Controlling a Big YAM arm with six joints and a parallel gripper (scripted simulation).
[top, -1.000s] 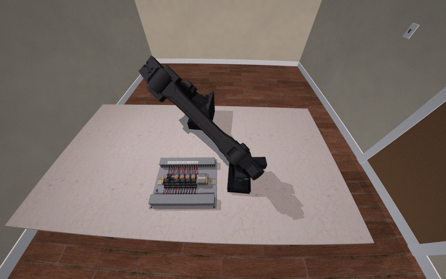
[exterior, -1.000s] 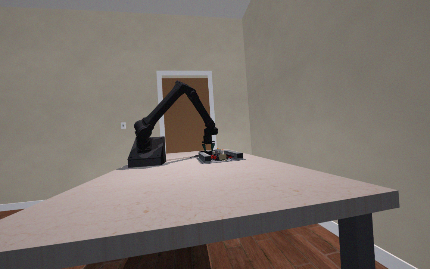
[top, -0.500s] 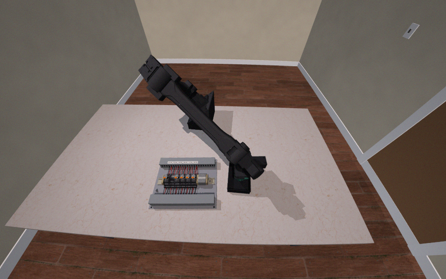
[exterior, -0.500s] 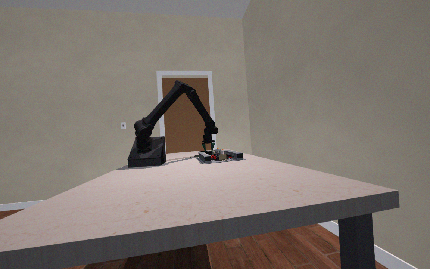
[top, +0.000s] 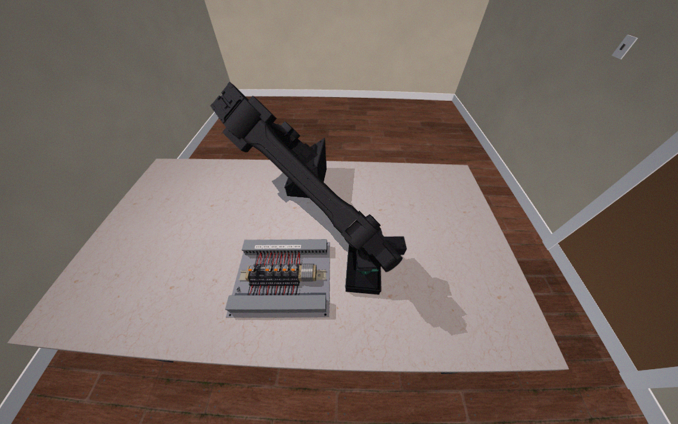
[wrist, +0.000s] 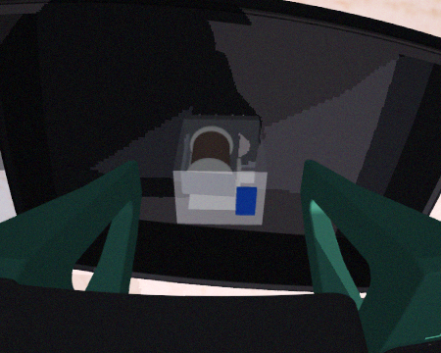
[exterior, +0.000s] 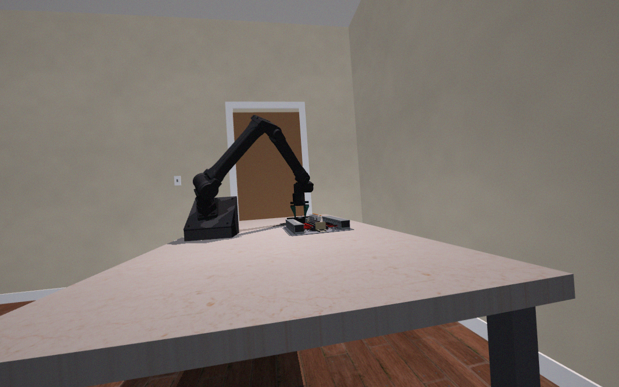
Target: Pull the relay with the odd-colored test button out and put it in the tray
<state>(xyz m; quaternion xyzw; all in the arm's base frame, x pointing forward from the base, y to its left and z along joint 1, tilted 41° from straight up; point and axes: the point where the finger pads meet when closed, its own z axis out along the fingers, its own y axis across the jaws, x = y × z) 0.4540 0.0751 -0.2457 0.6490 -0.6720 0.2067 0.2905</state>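
My hand is 1 cm above the clear-cased relay. Round my hand: black tray 2 cm below.
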